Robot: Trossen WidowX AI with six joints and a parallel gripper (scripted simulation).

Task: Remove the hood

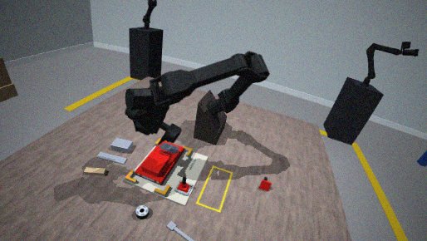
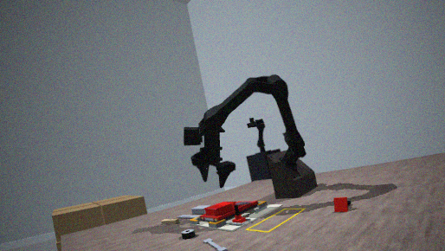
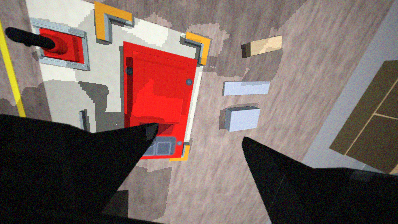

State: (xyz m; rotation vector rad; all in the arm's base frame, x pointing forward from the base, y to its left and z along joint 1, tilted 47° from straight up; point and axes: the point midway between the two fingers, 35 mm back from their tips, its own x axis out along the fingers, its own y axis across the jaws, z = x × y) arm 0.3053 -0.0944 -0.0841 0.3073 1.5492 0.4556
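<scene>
Now: the hood 2 cm ahead of my gripper tip, 5 cm to the left of it and 8 cm below it. Also, from my gripper tip: wooden block (15 cm ahead, 14 cm to the right, 12 cm below).
</scene>
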